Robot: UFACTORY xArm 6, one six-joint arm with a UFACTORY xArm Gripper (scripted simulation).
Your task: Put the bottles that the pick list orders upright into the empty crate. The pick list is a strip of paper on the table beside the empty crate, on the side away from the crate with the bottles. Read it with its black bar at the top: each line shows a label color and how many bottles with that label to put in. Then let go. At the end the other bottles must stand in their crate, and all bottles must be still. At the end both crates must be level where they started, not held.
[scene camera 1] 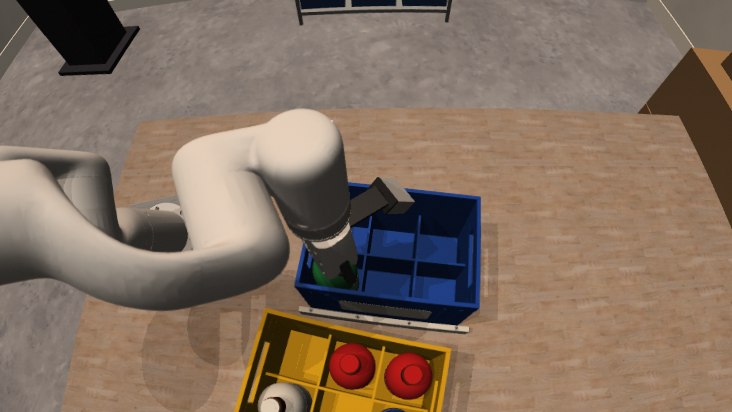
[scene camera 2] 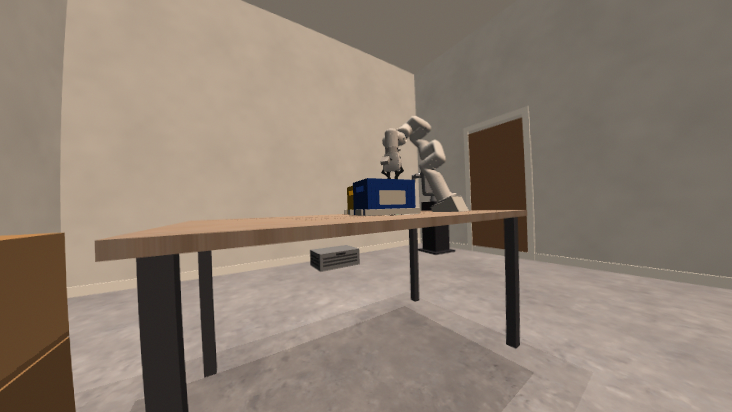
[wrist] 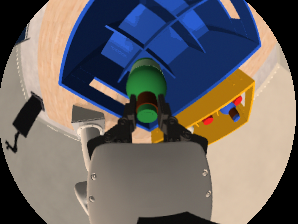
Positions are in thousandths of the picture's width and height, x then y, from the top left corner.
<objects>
blue crate: scene camera 1 528, 593; scene camera 2 508, 470; wrist 733, 203
</objects>
